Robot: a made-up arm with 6 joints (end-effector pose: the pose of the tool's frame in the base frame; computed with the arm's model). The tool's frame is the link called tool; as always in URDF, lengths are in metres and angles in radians. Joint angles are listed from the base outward.
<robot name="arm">
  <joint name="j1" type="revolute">
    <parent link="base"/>
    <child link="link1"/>
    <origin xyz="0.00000 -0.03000 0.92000" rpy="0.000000 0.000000 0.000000"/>
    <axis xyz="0 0 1"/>
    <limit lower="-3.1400" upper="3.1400"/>
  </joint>
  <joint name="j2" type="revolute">
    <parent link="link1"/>
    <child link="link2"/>
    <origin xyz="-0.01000 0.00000 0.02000" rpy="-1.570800 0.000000 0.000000"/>
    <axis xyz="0 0 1"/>
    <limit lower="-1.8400" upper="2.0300"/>
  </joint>
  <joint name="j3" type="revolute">
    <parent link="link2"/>
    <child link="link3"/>
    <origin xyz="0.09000 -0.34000 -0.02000" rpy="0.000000 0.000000 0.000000"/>
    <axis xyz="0 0 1"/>
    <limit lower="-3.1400" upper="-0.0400"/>
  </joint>
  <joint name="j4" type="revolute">
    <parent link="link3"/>
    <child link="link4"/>
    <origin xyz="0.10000 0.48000 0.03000" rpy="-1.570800 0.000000 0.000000"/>
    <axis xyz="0 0 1"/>
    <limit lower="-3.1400" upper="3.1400"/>
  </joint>
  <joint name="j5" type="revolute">
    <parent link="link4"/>
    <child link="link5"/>
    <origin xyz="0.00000 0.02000 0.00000" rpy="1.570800 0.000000 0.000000"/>
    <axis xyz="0 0 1"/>
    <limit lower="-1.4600" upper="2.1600"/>
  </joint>
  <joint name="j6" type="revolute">
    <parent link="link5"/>
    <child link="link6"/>
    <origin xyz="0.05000 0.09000 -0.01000" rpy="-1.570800 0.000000 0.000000"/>
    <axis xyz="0 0 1"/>
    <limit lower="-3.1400" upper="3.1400"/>
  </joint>
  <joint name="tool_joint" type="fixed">
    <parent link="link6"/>
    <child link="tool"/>
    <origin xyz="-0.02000 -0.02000 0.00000" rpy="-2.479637 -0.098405 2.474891"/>
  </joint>
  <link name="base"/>
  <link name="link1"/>
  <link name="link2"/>
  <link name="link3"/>
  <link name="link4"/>
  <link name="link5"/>
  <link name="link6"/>
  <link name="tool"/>
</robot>
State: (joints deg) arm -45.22 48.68 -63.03 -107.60 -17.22 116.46
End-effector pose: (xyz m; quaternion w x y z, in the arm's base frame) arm 0.4501 -0.3250 0.5929 0.1789 -0.1461 0.2597 0.9377
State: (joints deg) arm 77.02 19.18 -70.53 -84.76 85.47 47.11
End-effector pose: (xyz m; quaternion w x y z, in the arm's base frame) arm 0.2230 0.6016 0.9689 0.5015 0.4792 -0.6853 -0.2218
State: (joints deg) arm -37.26 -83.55 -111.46 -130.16 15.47 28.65
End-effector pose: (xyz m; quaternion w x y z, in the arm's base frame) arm -0.4435 0.3381 1.6022 0.1857 0.0254 0.9088 -0.3729
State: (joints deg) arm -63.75 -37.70 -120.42 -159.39 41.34 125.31
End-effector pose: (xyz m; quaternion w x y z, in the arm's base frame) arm 0.0186 0.0075 1.8608 0.1924 -0.2916 0.8239 -0.4461
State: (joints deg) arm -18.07 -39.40 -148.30 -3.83 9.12 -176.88
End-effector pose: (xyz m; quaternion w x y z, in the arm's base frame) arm -0.3819 0.0553 1.8134 0.2078 -0.4318 -0.8383 0.2601
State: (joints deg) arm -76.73 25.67 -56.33 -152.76 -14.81 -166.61
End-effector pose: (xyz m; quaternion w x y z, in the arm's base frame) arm 0.2189 -0.5341 0.7587 0.6430 0.0169 0.3199 0.6956
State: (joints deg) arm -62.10 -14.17 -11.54 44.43 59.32 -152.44
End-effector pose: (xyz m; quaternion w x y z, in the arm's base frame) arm 0.1275 -0.2652 0.7839 0.5084 0.5927 -0.1086 -0.6152
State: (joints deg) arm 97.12 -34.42 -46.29 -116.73 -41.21 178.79
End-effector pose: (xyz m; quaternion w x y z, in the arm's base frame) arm -0.1789 0.3326 1.2830 0.5704 0.2561 0.3682 -0.6881
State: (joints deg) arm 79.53 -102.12 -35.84 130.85 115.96 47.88
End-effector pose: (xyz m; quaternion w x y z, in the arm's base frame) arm -0.1168 -0.1699 1.4295 0.7645 -0.2154 0.5588 -0.2385
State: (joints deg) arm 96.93 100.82 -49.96 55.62 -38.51 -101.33
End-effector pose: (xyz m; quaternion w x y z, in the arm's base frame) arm 0.0926 -0.0575 0.3742 0.9621 0.1047 -0.1759 0.1803
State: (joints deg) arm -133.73 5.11 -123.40 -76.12 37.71 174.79
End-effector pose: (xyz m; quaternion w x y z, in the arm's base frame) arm -0.3899 -0.4378 1.6822 0.6232 -0.3219 0.4641 -0.5410
